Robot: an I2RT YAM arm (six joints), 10 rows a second.
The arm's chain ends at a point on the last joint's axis. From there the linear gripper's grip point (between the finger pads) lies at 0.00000 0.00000 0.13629 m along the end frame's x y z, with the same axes.
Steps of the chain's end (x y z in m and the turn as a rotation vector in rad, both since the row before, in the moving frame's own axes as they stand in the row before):
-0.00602 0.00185 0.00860 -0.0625 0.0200 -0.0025
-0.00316 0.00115 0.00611 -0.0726 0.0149 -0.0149
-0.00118 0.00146 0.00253 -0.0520 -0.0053 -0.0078
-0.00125 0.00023 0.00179 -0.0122 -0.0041 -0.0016
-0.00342 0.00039 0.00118 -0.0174 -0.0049 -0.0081
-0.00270 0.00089 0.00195 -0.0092 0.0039 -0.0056
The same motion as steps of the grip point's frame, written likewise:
-0.00329 0.01036 0.00831 -0.0625 0.0200 -0.0025
-0.00106 0.01102 0.00574 -0.0726 0.0149 -0.0149
-0.00187 0.00855 0.00234 -0.0520 -0.0053 -0.0078
-0.00181 0.00189 0.00178 -0.0122 -0.0041 -0.0016
-0.00408 0.00276 0.00116 -0.0174 -0.0049 -0.0081
-0.00216 0.00214 0.00194 -0.0092 0.0039 -0.0056

